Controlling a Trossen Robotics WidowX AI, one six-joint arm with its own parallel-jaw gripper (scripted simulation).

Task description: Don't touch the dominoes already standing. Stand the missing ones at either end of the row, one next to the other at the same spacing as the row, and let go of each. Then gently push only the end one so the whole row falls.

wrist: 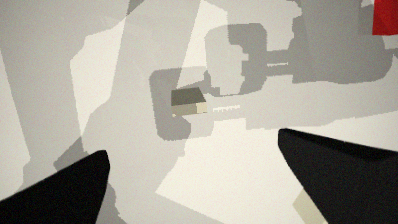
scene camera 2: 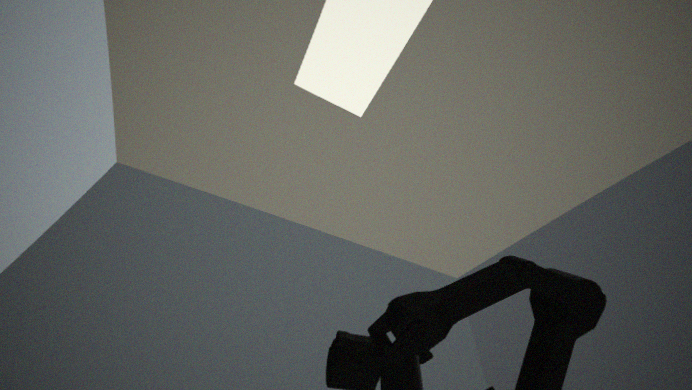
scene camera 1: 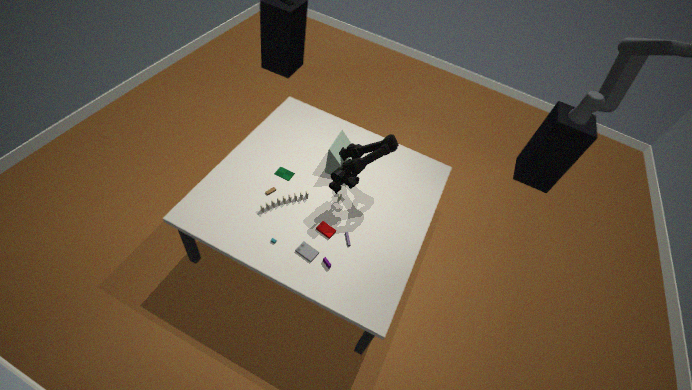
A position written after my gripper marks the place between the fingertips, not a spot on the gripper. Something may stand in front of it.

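Observation:
Wrist view: my gripper (wrist: pixel 195 147), open and holding nothing; a cream domino (wrist: pixel 188 101) is visible as well.

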